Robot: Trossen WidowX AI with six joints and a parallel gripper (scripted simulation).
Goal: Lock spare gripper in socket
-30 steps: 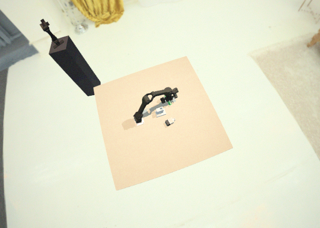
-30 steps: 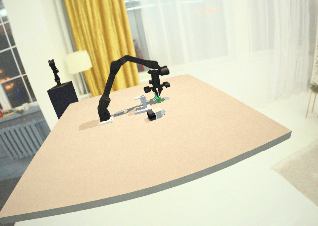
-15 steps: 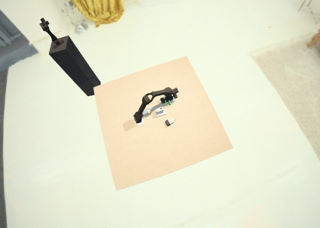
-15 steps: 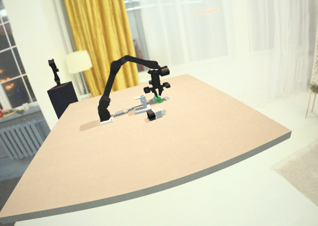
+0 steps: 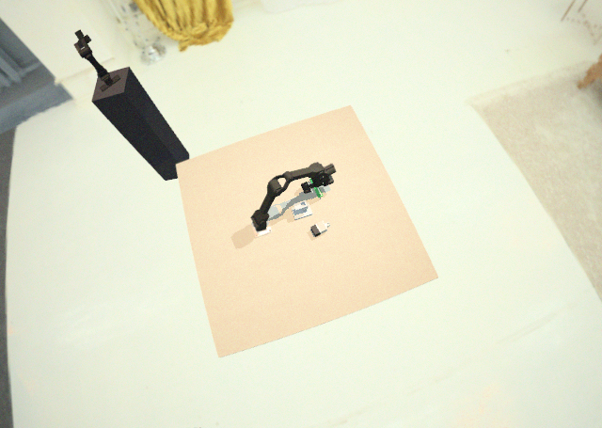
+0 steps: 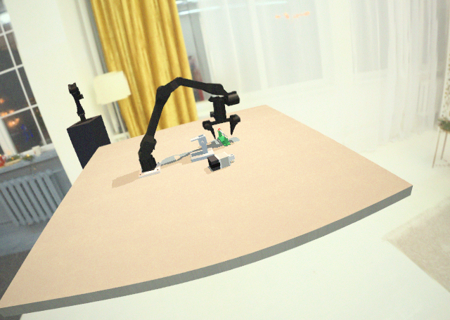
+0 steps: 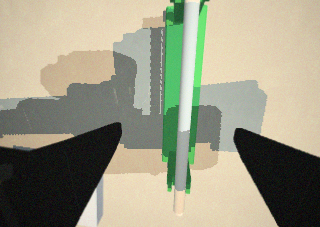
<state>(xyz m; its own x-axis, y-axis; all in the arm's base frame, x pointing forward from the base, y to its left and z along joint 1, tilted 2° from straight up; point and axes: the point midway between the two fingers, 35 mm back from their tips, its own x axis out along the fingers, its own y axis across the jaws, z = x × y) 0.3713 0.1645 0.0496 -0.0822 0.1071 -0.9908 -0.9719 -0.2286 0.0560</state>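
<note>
The green cradle lies 20 mm to the left of my gripper tip and 10 mm below it. The rest, counted from my gripper tip: spare gripper (250 mm to the right, 20 mm behind, 10 mm below); grey mount (120 mm to the right, 110 mm behind, 20 mm above).
</note>
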